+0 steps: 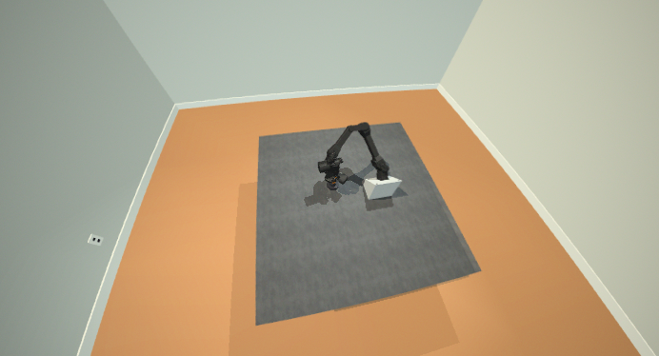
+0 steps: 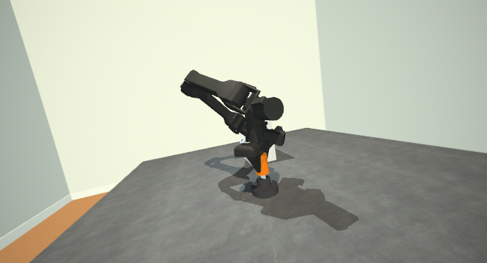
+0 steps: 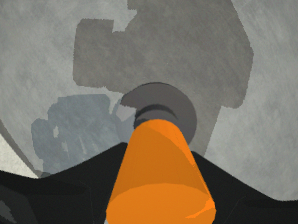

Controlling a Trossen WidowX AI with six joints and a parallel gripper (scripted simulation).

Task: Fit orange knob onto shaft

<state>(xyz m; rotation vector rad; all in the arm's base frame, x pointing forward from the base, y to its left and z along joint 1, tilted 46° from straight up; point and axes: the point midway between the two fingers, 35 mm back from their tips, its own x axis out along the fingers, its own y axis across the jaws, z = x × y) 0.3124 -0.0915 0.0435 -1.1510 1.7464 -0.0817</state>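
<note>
Now: gripper tip 30 mm below the orange knob. From my gripper tip the other things lie so: round pedestal (40 mm below).
</note>
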